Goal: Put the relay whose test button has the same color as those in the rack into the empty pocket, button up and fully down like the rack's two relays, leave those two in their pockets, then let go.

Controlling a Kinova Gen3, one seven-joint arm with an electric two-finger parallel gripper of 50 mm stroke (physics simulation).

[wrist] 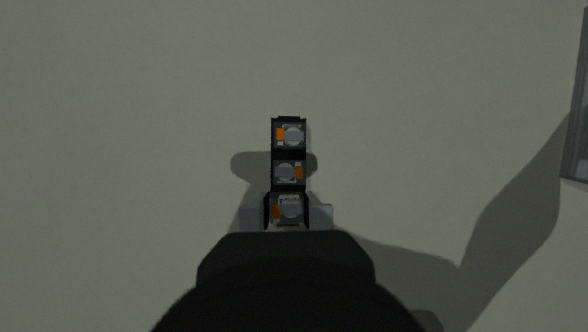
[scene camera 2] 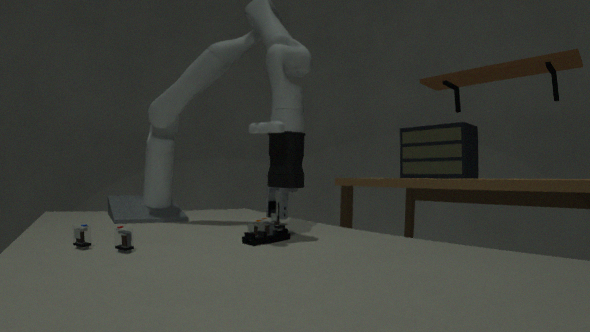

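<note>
An orange-button relay (wrist: 285, 207) is visible, as is a black rack (wrist: 276, 154). The gripper (scene camera 2: 277, 218) is in sight too; the wrist view also has the gripper (wrist: 286, 204).
</note>
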